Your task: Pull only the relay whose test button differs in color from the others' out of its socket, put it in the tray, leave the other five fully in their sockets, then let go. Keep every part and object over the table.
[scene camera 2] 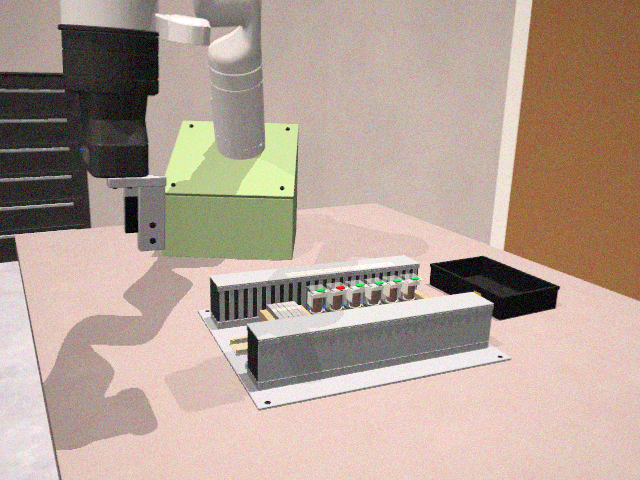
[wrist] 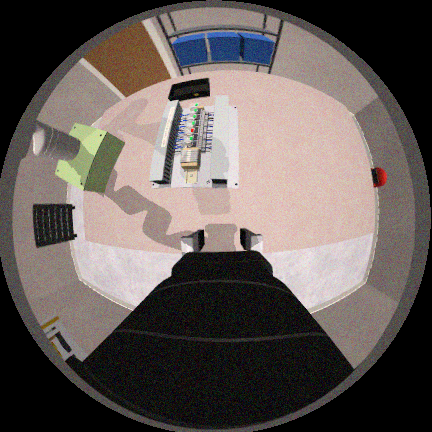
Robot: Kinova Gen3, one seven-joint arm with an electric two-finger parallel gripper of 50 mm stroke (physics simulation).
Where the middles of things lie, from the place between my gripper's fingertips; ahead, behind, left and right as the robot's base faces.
Now: hand 28 cm to the right of the white plate (scene camera 2: 285, 395), 17 cm above it and 1 cm past it.
